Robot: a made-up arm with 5 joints.
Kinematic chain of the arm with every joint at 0, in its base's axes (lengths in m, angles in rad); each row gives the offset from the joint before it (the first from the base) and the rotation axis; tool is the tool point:
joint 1: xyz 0 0 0.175 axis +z
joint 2: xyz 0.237 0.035 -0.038 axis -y
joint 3: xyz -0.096 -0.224 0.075 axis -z
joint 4: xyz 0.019 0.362 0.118 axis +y
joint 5: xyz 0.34 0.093 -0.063 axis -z
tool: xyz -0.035 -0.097 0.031
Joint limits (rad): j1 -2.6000..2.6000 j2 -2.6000..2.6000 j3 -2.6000..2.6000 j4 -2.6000..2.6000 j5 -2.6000..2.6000
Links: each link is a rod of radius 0.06 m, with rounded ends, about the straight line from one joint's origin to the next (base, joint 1, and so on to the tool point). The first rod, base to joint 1, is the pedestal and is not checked.
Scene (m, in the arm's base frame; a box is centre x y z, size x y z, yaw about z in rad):
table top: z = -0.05
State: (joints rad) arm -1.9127 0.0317 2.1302 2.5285 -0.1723
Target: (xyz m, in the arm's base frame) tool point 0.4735 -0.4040 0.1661
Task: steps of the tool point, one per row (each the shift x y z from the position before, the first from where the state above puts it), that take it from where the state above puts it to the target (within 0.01 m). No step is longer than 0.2 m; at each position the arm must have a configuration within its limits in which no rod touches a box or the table.
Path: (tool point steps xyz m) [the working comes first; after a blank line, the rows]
Joints at the target: -0.5308 0.0043 2.1292 2.6000 -0.6849
Straight joint move there: clear.

1: 0.1573 -0.0793 -0.0037
2: 0.1738 -0.0317 -0.0034
3: 0.1766 0.0191 -0.0031
4: 0.1649 0.0686 -0.0029
5: 0.1398 0.1131 -0.0025

